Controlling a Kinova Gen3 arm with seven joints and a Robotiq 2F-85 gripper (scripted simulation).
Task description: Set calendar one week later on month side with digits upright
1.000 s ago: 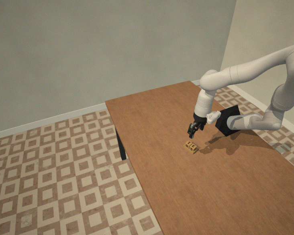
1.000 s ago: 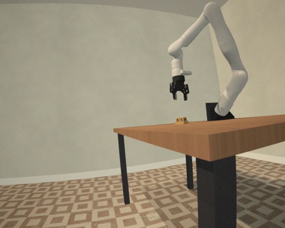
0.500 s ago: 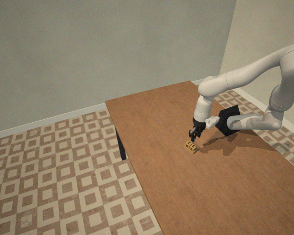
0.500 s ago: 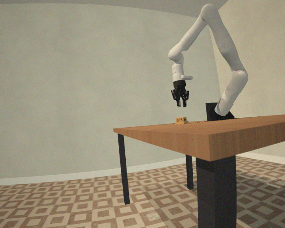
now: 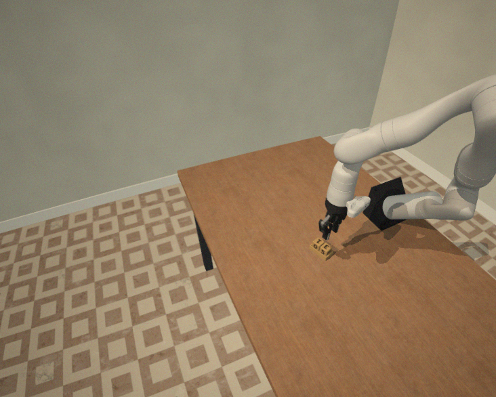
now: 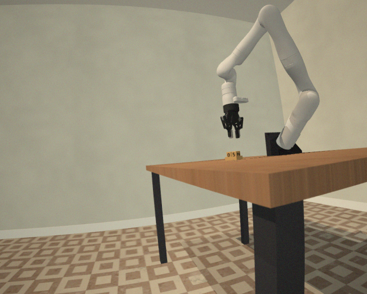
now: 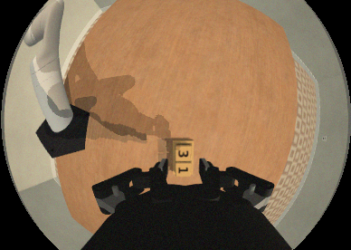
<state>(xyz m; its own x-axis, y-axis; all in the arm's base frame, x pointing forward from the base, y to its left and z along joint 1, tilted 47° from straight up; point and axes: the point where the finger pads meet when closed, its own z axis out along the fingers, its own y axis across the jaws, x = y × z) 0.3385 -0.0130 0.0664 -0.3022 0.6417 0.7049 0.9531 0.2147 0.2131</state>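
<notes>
Right now the tray is 20 mm to the right of my hand and 110 mm below it.
</notes>
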